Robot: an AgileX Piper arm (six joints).
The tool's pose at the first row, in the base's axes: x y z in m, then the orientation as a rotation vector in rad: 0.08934, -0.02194, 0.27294, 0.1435, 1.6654, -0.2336
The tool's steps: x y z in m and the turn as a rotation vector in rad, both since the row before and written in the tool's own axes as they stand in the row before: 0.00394, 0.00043, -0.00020, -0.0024, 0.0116, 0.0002; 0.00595, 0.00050, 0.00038, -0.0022, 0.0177, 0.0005; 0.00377, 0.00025, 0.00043, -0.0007, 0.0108, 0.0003; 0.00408, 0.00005, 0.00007, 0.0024, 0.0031, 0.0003; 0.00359, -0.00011, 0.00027, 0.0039, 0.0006, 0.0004; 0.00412, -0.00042, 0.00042, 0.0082, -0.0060, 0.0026; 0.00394, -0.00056, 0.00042, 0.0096, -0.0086, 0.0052; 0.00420, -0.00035, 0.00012, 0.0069, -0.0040, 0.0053; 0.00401, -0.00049, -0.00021, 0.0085, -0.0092, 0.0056; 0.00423, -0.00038, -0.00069, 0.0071, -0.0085, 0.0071; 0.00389, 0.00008, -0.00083, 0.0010, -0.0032, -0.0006; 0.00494, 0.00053, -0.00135, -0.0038, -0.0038, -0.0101
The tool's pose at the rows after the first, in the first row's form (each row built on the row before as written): 0.08882, -0.02165, 0.26902, 0.1435, 1.6771, -0.2310; 0.08859, -0.02150, 0.26304, 0.1447, 1.6948, -0.2281; 0.08855, -0.02149, 0.25924, 0.1459, 1.7056, -0.2269; 0.08803, -0.02159, 0.25519, 0.1484, 1.7084, -0.2286; 0.08773, -0.02188, 0.25161, 0.1517, 1.7086, -0.2316; 0.08742, -0.02252, 0.24751, 0.1591, 1.7016, -0.2369; 0.08712, -0.02329, 0.24359, 0.1694, 1.6915, -0.2416; 0.08658, -0.02378, 0.23944, 0.1784, 1.6862, -0.2437; 0.08573, -0.02429, 0.23552, 0.1881, 1.6755, -0.2472; 0.08447, -0.02456, 0.23142, 0.1980, 1.6655, -0.2483; 0.08327, -0.02432, 0.22763, 0.1978, 1.6623, -0.2498; 0.08160, -0.02352, 0.22283, 0.1860, 1.6602, -0.2545
